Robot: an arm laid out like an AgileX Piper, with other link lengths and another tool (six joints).
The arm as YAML. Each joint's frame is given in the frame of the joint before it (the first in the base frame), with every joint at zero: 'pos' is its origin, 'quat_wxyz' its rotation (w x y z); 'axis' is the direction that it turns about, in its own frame. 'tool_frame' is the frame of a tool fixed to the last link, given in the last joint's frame.
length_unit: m
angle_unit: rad
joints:
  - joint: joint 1
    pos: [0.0, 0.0, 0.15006]
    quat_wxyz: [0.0, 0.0, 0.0, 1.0]
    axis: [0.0, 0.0, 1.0]
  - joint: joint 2
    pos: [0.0, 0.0, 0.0]
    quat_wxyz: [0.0, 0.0, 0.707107, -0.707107]
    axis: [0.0, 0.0, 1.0]
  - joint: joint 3
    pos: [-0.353, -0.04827, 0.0]
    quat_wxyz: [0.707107, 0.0, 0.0, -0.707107]
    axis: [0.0, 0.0, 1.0]
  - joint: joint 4
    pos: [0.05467, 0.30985, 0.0]
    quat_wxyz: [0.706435, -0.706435, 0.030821, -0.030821]
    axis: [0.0, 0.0, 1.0]
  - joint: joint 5
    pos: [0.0, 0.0, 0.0]
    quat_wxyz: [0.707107, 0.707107, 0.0, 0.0]
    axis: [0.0, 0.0, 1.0]
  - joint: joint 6
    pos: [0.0, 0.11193, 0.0]
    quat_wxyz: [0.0, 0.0, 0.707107, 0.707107]
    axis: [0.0, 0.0, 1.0]
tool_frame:
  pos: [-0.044, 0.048, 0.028]
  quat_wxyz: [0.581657, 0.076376, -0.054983, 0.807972]
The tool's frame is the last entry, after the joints.
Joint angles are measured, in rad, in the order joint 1, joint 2, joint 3, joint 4, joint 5, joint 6. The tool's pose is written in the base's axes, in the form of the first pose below.
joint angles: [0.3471 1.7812 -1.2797 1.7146 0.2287 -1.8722]
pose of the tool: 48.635, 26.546, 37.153, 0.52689, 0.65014, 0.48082, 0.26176
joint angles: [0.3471 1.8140 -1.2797 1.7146 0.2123 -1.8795]
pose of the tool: 49.440, 26.651, 35.222, 0.53405, 0.65616, 0.46426, 0.26212
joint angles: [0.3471 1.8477 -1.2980 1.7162 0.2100 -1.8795]
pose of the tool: 50.323, 26.934, 34.108, 0.53775, 0.65851, 0.45827, 0.25916
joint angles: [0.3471 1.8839 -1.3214 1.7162 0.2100 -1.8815]
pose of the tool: 51.251, 27.277, 33.021, 0.53924, 0.66150, 0.45346, 0.25691
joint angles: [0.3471 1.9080 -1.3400 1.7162 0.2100 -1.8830]
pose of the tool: 51.894, 27.515, 32.401, 0.53965, 0.66292, 0.45135, 0.25612
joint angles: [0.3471 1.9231 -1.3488 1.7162 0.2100 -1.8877]
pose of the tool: 52.238, 27.657, 31.867, 0.53906, 0.66521, 0.44875, 0.25600
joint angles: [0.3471 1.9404 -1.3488 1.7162 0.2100 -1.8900]
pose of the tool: 52.495, 27.758, 30.841, 0.54113, 0.66911, 0.44225, 0.25278
